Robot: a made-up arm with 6 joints.
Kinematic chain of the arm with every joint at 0, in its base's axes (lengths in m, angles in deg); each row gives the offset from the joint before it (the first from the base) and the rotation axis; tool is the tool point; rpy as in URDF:
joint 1: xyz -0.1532 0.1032 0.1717 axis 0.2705 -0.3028 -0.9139
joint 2: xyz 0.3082 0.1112 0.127 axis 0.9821 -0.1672 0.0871
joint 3: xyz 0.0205 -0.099 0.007 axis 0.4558 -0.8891 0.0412
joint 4: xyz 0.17 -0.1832 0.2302 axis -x
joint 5: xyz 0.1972 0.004 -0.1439 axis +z
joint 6: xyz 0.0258 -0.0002 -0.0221 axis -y
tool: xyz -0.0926 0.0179 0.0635 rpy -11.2 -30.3 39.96
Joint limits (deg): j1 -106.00..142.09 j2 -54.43..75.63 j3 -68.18..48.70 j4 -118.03..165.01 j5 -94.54..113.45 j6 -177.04..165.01
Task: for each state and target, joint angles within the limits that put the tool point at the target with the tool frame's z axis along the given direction. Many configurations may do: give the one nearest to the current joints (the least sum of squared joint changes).
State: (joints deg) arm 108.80 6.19 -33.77 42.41 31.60 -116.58
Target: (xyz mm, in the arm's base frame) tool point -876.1 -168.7 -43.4 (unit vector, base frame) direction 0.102 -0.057 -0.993
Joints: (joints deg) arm 142.09 -39.40 -39.08 56.27 46.37 -123.19
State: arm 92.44 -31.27 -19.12 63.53 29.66 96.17
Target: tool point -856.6 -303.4 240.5 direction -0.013 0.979 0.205
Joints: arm 120.03 -31.22 -2.76 58.30 4.24 77.99
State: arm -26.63 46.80 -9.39 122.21 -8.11 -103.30
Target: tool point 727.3 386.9 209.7 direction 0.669 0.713 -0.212
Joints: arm -41.08 25.92 -4.25 124.37 6.02 -114.62
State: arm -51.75 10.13 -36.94 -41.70 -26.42 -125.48
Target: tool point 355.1 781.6 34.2 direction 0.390 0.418 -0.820
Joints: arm -64.90 18.20 -0.10 -52.22 -24.77 -127.24
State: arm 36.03 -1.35 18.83 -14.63 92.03 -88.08
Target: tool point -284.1 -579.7 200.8 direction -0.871 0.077 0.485
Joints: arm 81.79 51.71 14.54 4.94 94.65 -55.18
